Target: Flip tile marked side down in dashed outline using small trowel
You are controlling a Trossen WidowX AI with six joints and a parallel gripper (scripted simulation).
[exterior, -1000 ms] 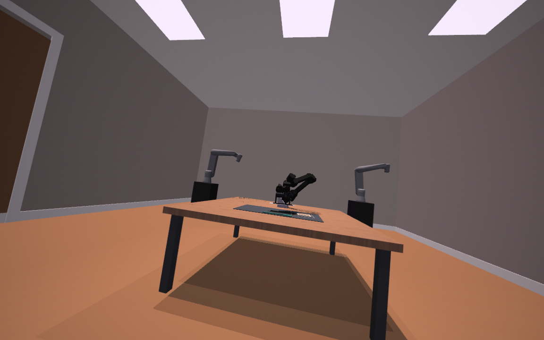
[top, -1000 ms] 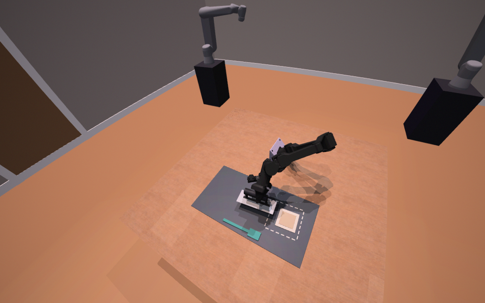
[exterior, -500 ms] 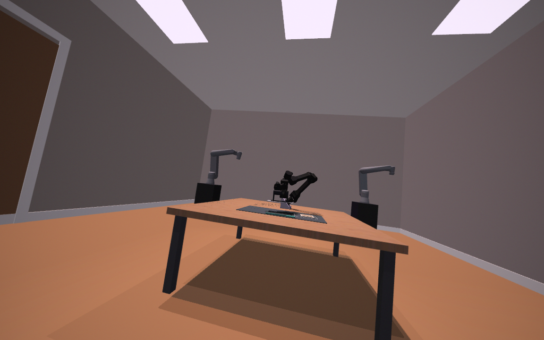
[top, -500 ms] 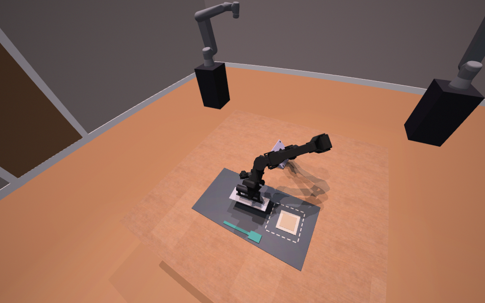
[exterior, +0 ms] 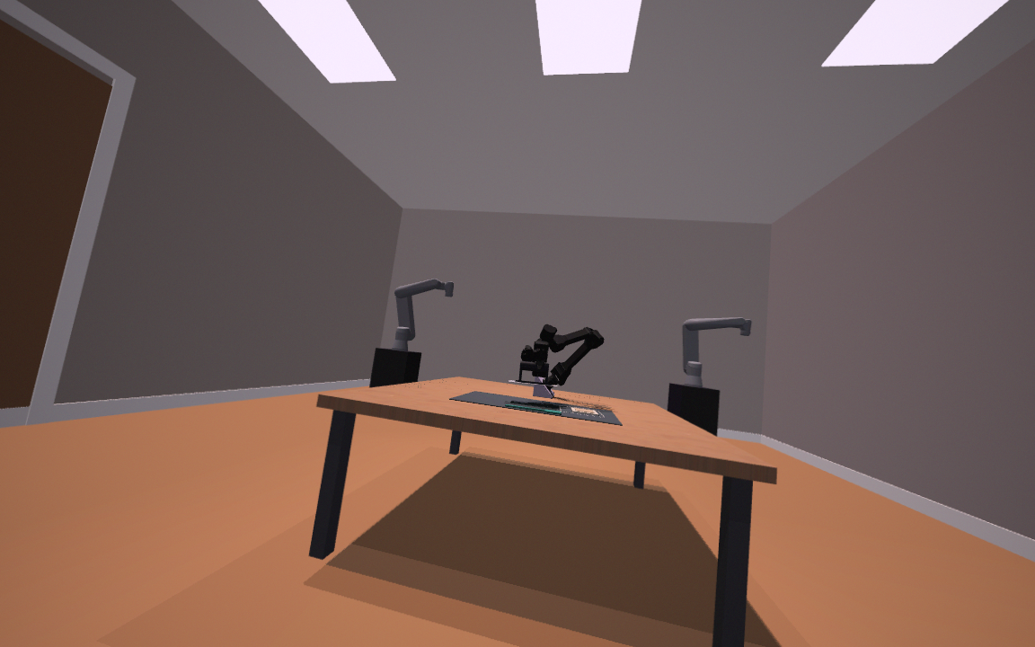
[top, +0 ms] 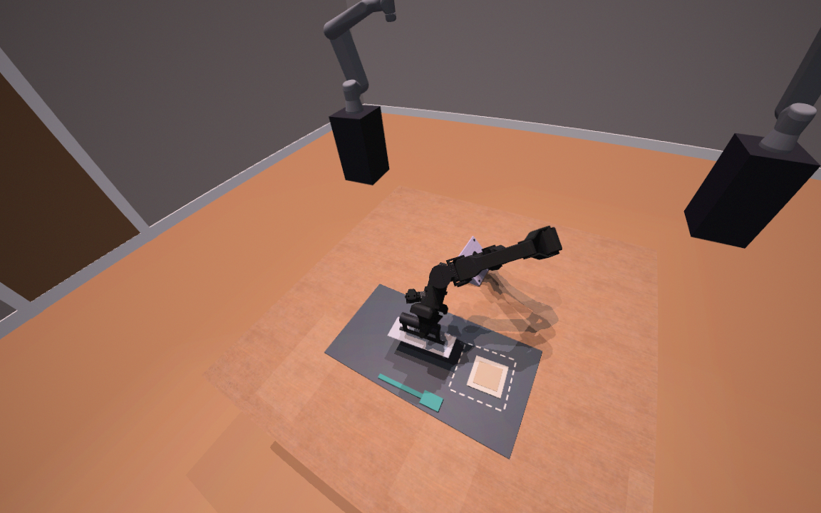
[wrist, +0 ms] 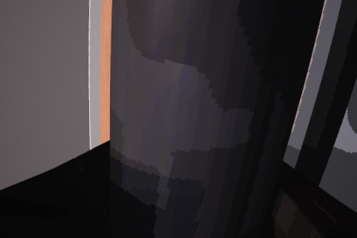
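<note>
Right now the mat is 20 mm behind my gripper tip, 10 mm to the left of it and 150 mm below it. Round my gripper tip: teal trowel (120 mm ahead, 20 mm to the left, 130 mm below); then tile (20 mm behind, 200 mm to the left, 130 mm below).
</note>
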